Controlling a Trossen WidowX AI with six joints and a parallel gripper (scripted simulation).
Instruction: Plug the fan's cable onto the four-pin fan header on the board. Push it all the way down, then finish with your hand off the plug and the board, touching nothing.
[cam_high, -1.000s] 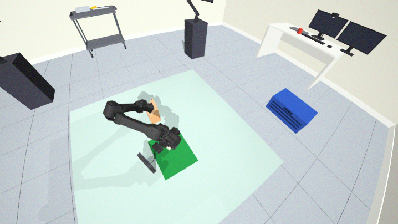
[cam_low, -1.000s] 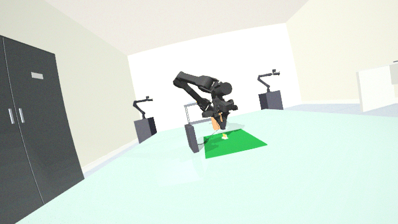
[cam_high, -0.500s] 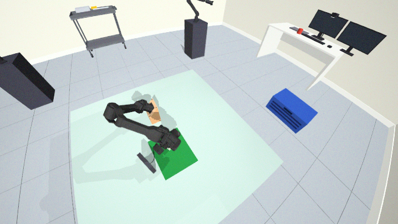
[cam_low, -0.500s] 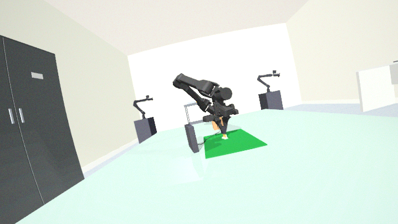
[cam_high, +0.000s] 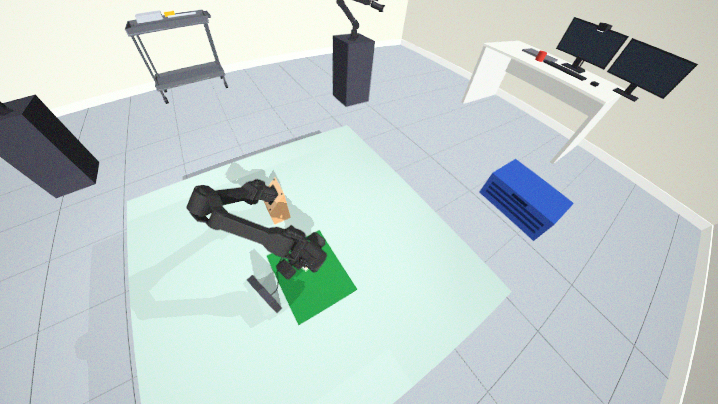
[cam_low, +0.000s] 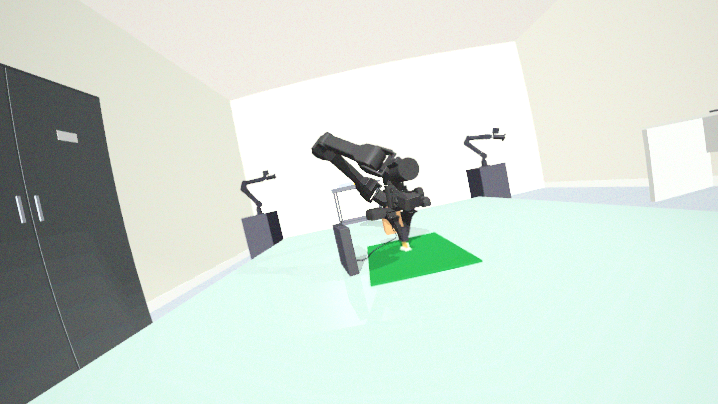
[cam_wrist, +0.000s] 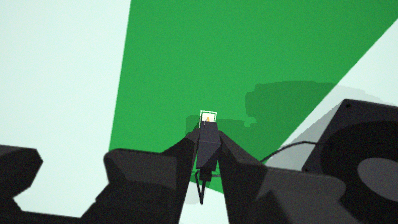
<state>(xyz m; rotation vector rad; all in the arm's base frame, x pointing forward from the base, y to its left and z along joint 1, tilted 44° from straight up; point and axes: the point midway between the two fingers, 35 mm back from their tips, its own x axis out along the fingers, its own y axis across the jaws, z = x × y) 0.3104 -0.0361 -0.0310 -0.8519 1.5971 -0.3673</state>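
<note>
My gripper tip is 1 cm past the dark plug and 1 cm below it. Round my gripper tip: green board 2 cm ahead, 1 cm to the left, 6 cm below; then black fan 4 cm ahead, 16 cm to the right, 2 cm above.
</note>
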